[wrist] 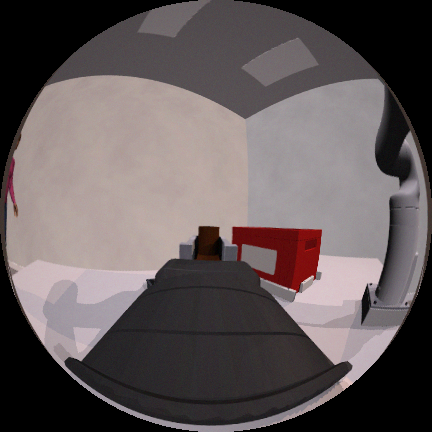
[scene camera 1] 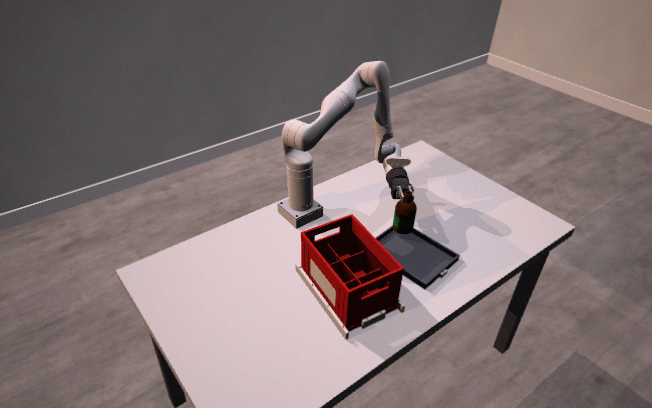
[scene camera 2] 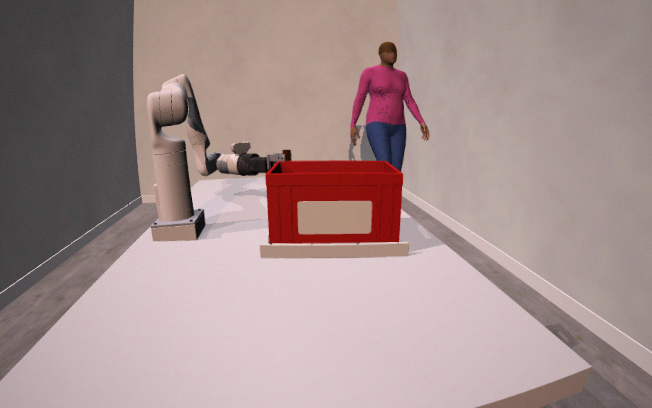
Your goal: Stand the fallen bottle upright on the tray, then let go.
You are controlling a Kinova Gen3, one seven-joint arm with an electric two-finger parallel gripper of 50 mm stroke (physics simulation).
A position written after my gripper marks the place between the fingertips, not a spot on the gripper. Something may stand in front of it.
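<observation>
My gripper (scene camera 2: 288, 157), also at (wrist: 207, 243). Brown bottle (scene camera 1: 405, 212), also at (wrist: 208, 236).
</observation>
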